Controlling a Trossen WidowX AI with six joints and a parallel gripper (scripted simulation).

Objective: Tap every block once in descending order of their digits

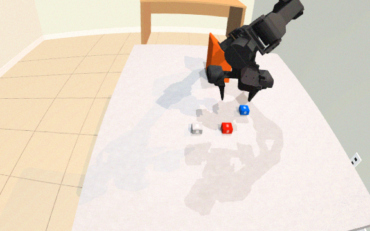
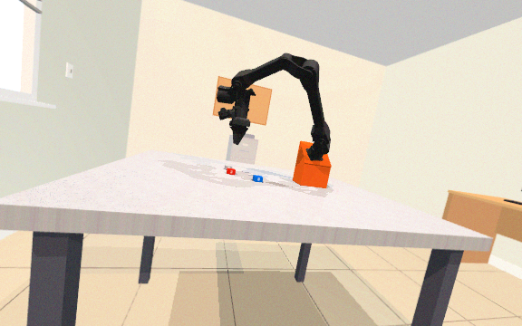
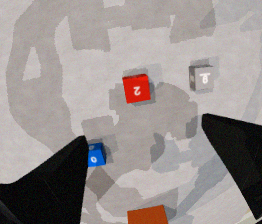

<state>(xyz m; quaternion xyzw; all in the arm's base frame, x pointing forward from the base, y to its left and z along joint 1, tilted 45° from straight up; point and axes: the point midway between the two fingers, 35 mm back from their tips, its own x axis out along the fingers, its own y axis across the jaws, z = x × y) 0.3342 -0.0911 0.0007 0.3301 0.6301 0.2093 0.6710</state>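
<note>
Right now the white-grey block is 11 cm below my gripper tip, 10 cm to the right of it and 1 cm behind it. The rest, counted from my gripper tip: blue block: 11 cm below, 9 cm to the left, 9 cm behind; then red block: 11 cm below, 1 cm to the right.
</note>
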